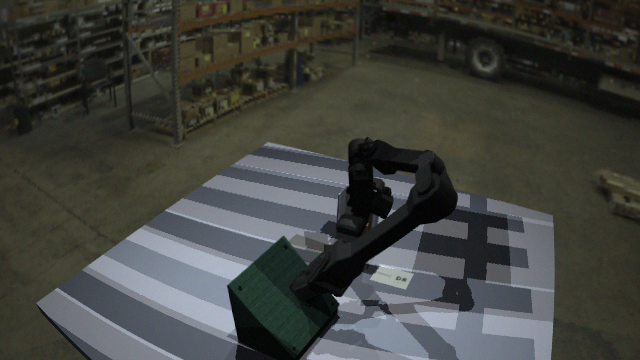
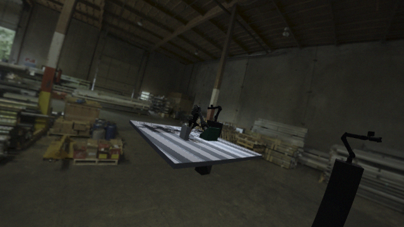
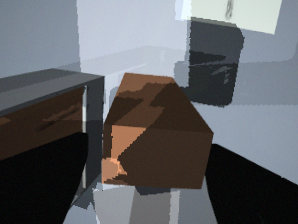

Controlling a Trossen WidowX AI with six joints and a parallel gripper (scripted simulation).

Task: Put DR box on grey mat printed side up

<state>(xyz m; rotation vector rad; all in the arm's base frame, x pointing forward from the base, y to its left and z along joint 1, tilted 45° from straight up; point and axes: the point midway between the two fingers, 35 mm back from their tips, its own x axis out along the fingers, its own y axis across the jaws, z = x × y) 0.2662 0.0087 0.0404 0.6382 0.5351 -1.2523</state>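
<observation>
The grey mat is 14 cm to the left of my gripper tip, 11 cm below it and 2 cm behind it. From my gripper tip the other things lie so: white card: 11 cm to the right, 11 cm below, 3 cm behind.
</observation>
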